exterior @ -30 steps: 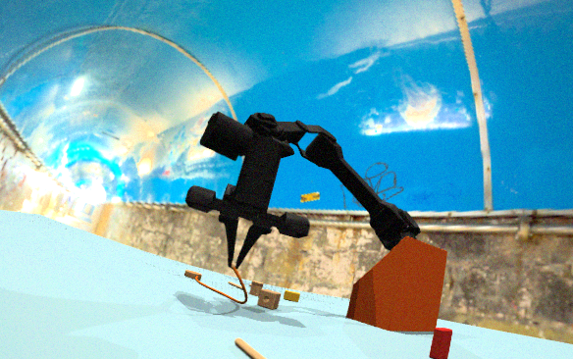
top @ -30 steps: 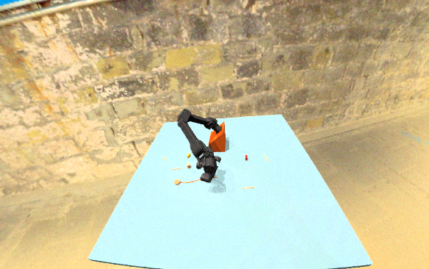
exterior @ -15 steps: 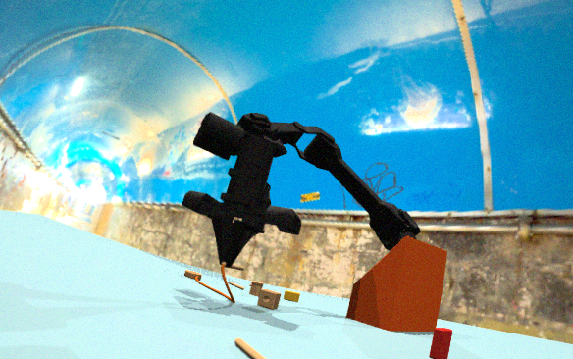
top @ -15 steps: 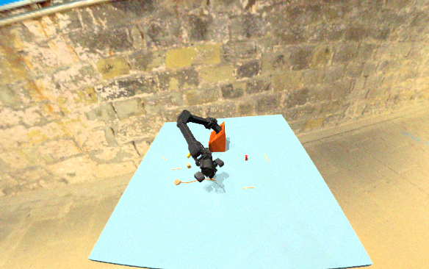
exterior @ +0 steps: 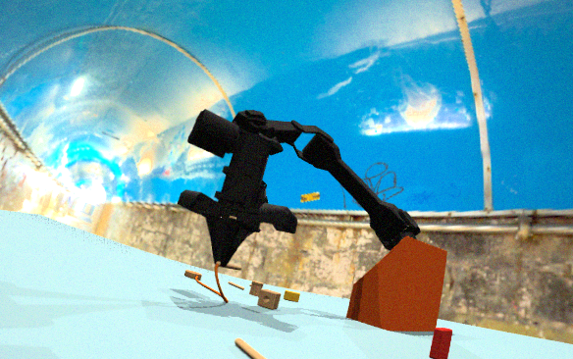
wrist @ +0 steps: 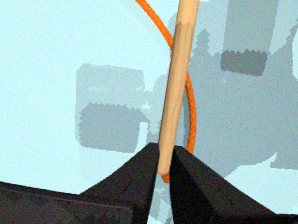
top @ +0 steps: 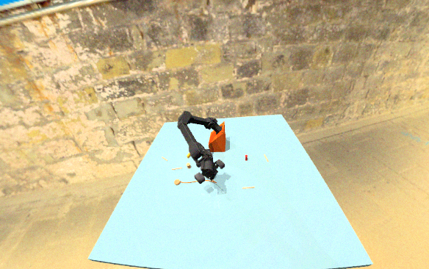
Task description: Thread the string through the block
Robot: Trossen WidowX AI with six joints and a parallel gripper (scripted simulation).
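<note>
My gripper tip is now 12 cm past the wooden block, 5 cm to the left of it and 4 cm above it. From my gripper tip the other things lie so: red cylinder (23 cm behind, 22 cm to the left, 4 cm below); then round wooden button (24 cm to the right, 5 cm below, 1 cm behind); then thin wooden stick (1 cm to the right, 1 cm behind).
</note>
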